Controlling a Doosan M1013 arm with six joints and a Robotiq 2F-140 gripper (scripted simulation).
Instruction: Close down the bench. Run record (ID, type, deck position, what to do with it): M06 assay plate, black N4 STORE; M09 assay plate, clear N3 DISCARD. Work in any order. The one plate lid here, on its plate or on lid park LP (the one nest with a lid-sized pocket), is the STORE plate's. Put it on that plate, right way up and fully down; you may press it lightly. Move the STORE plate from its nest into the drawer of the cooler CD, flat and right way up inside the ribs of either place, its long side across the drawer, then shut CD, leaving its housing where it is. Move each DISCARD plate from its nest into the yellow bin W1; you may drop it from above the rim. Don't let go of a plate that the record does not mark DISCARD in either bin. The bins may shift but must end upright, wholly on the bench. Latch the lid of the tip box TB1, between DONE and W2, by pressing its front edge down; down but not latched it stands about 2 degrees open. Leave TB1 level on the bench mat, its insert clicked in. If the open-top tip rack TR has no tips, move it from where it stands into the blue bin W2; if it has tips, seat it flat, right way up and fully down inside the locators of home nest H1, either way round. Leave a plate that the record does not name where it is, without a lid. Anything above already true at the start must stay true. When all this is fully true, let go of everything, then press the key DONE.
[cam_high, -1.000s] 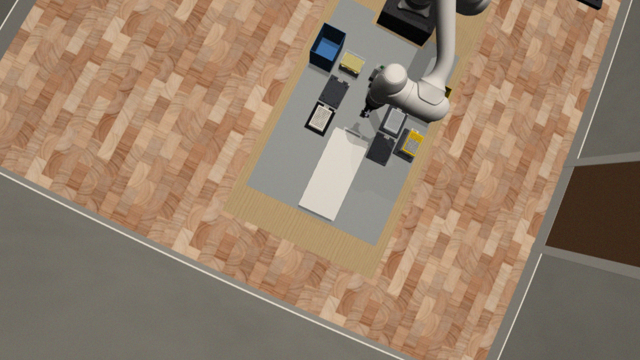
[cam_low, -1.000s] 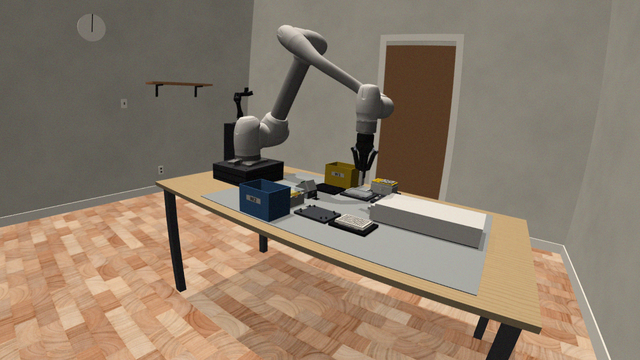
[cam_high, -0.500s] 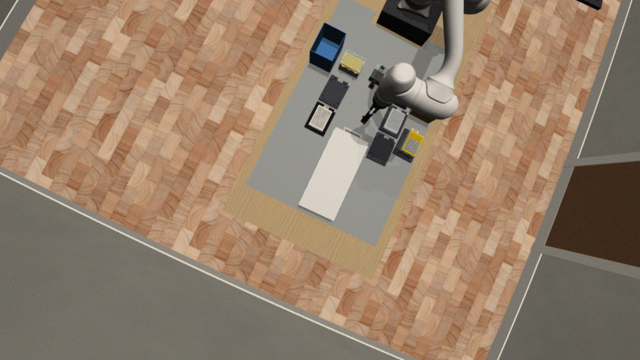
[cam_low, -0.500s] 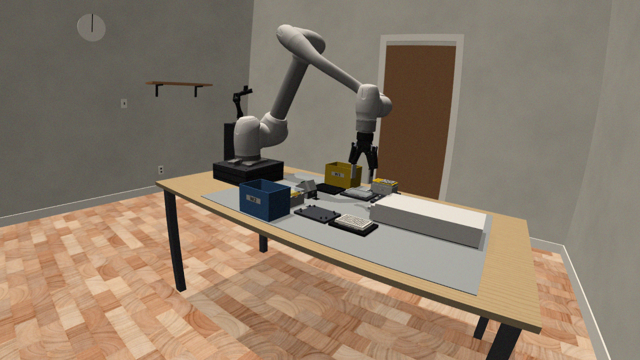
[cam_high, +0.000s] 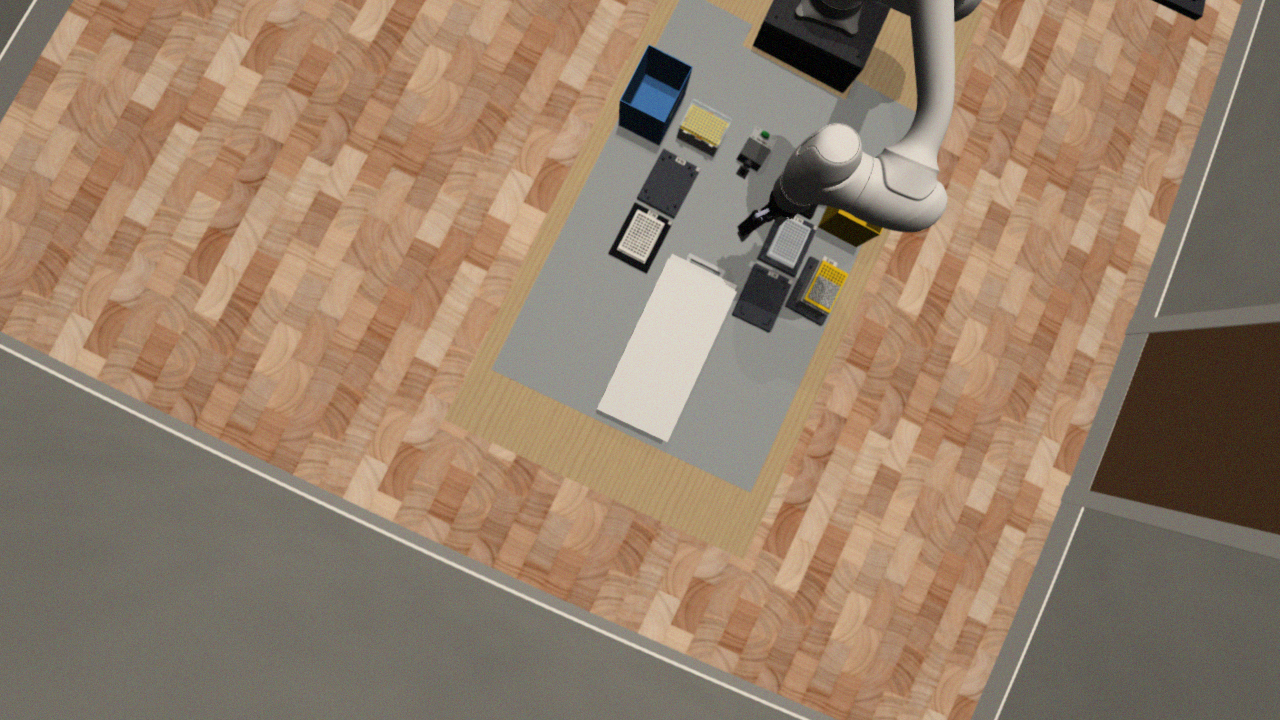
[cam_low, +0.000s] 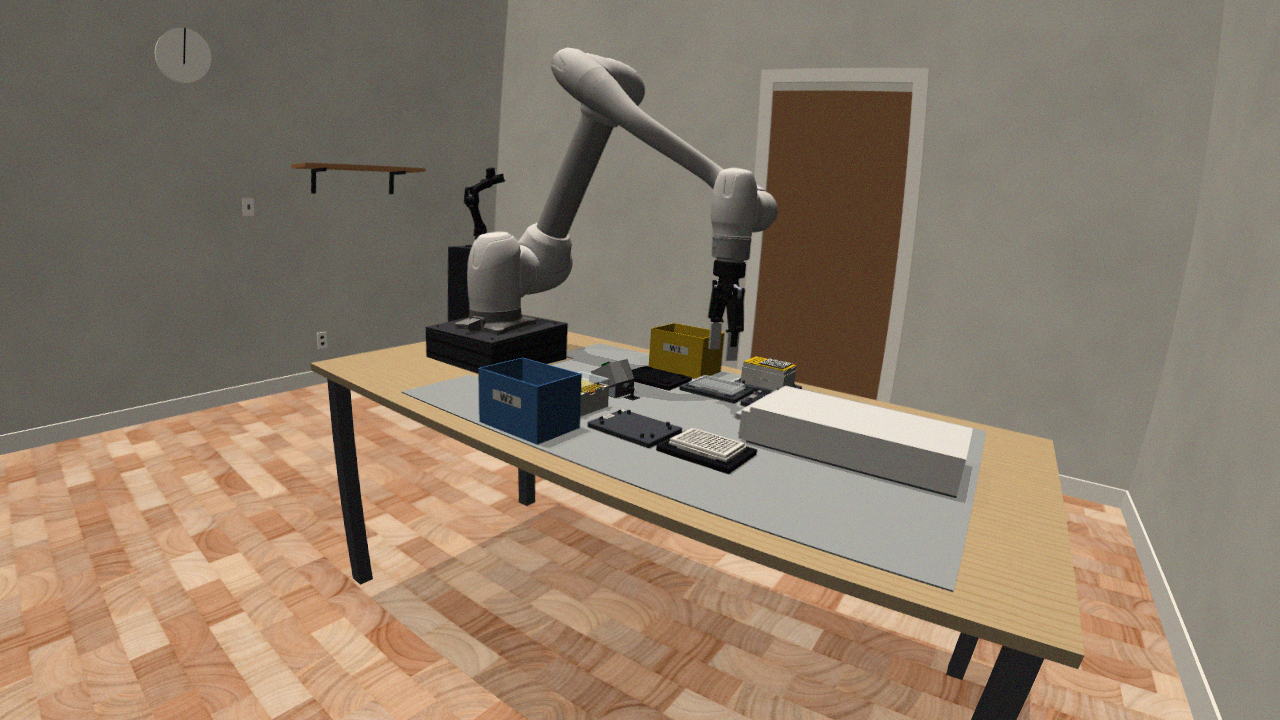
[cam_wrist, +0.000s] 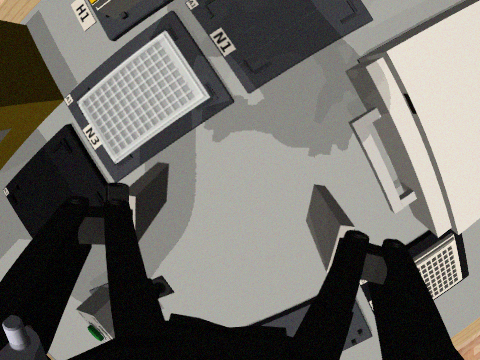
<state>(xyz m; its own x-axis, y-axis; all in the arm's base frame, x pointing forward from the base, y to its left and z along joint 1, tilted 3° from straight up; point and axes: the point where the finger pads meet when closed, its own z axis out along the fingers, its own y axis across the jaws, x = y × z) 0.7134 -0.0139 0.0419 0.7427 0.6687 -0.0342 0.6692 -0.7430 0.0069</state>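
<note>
Right now my hand is 40 mm past the nest N3, 120 mm to the right of it and 150 mm above it. Round my hand: yellow tip rack (50 mm ahead, 240 mm to the left, 100 mm below); grey plate lid (210 mm ahead, 100 mm to the right, 130 mm below); nest N1 (130 mm ahead, 100 mm to the left, 150 mm below).
</note>
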